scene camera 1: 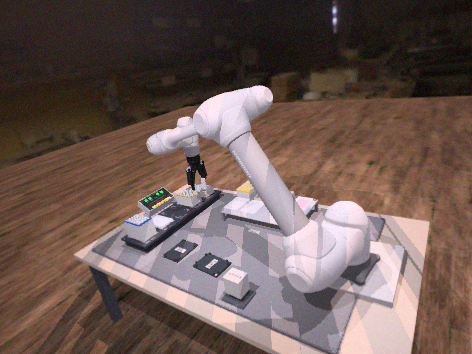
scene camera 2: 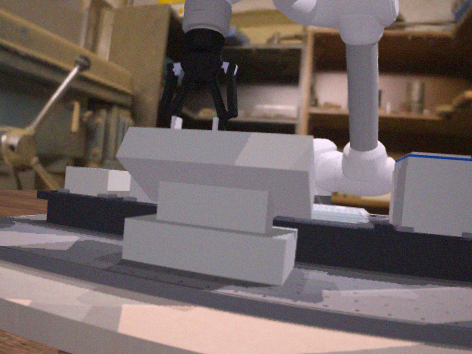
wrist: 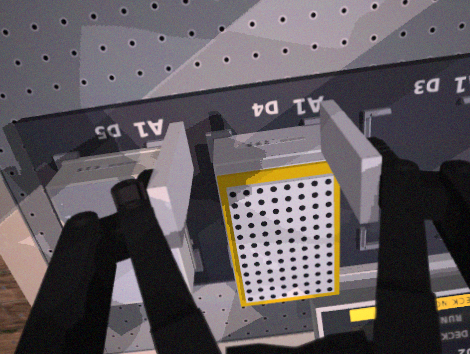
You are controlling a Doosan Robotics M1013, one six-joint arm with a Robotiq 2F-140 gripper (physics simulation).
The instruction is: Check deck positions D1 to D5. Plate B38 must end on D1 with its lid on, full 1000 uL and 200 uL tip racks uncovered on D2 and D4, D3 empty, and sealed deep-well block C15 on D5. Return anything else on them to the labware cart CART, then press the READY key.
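Places are measured from the arm's base along level axes (x back, y right, z up), in centimetres.
Pixels of known places: gripper, fingertip midpoint: (scene camera 1: 200, 191) (wrist: 254, 136); arm's base at its link origin: (scene camera 1: 349, 263).
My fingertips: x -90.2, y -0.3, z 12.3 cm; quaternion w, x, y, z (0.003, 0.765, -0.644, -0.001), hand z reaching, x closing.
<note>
For each thing: its middle in the pictures, then the offset to it from my fingertips. "pt": a spot on its surface instead.
- yellow-rimmed tip rack at the middle of its body: (wrist: 279, 219) (scene camera 1: 188, 197) dx -9.2, dy -2.9, dz -4.8 cm
- pale block at the middle of its body: (wrist: 130, 231) (scene camera 2: 109, 182) (scene camera 1: 201, 190) dx -11.3, dy +9.3, dz -6.0 cm
- flat whitish plate at the middle of its body: (scene camera 2: 335, 210) (scene camera 1: 159, 221) dx -5.0, dy -27.4, dz -6.8 cm
- blue-rimmed tip rack at the middle of its body: (scene camera 2: 429, 193) (scene camera 1: 140, 227) dx -2.9, dy -39.6, dz -3.2 cm
- status console at a spot on its surface: (scene camera 2: 215, 150) pt dx -26.1, dy -19.2, dz -1.0 cm
- yellow-topped item at the middle of its body: (scene camera 1: 249, 191) dx +21.1, dy +19.1, dz -4.0 cm
- white box at the middle of its body: (scene camera 1: 237, 286) dx +64.2, dy -38.1, dz -7.8 cm
My gripper (scene camera 1: 198, 185) (scene camera 2: 196, 123) (wrist: 254, 136) is part open and empty, with its fingers above and either side of the yellow-rimmed tip rack (scene camera 1: 187, 198) (wrist: 285, 235) on D4. The rack is uncovered and its holes show. A pale block (scene camera 1: 207, 190) (scene camera 2: 97, 181) (wrist: 77, 197) sits on D5, partly behind the left finger in the wrist view; its label is unreadable. D3 (wrist: 420, 125) is bare where it shows. A flat whitish plate (scene camera 1: 162, 221) (scene camera 2: 340, 213) lies on D2. A blue-rimmed tip rack (scene camera 1: 140, 229) (scene camera 2: 435, 195) stands on D1.
The status console (scene camera 1: 156, 201) (scene camera 2: 215, 150) (wrist: 400, 325) stands beside the deck. The white cart (scene camera 1: 250, 211), partly behind the arm, bears a yellow-topped item (scene camera 1: 245, 189) and a pinkish one (scene camera 1: 307, 202). Two dark flat holders (scene camera 1: 181, 250) (scene camera 1: 212, 264) and a white box (scene camera 1: 236, 283) are on the table.
</note>
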